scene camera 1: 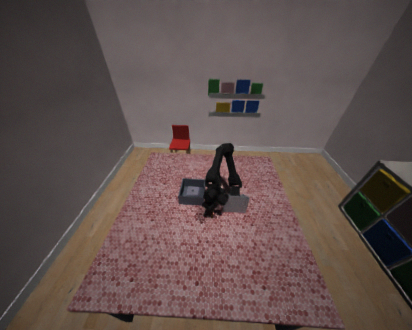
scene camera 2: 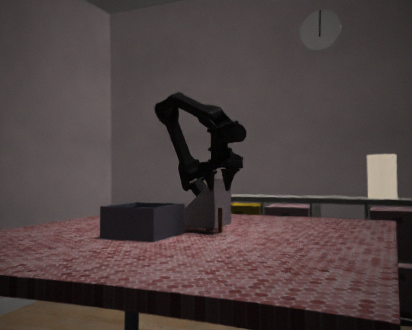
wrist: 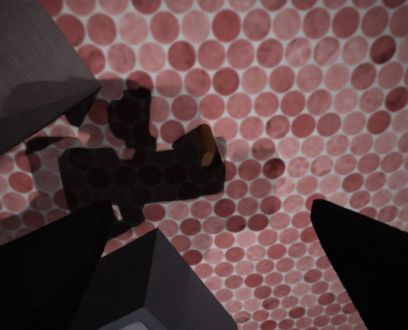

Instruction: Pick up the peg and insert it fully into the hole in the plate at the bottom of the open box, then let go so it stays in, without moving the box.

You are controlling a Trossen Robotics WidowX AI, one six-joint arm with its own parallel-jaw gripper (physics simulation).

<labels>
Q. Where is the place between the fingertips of my gripper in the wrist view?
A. At 212,209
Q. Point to a dark grey box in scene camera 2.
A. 146,222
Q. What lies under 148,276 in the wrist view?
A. A dark grey box.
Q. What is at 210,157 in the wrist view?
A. A brown peg.
</labels>
